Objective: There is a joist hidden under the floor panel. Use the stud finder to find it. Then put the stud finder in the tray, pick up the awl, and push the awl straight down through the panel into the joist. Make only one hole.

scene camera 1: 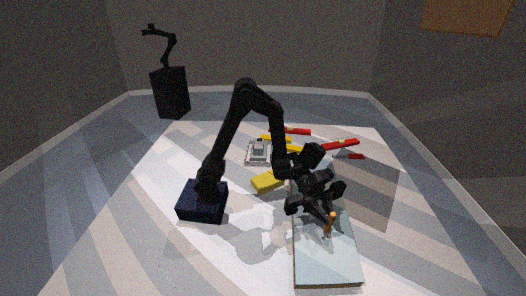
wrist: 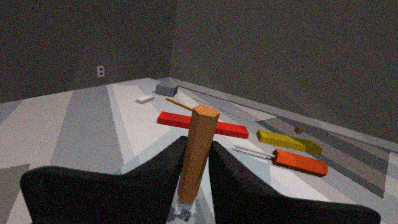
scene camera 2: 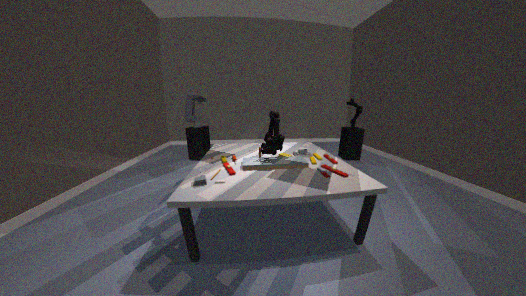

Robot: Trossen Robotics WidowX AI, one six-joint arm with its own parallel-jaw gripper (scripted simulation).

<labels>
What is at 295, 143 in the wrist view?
A yellow bar.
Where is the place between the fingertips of the gripper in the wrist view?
At 198, 144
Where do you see a red level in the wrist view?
165, 118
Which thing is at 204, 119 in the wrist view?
An awl.
</labels>
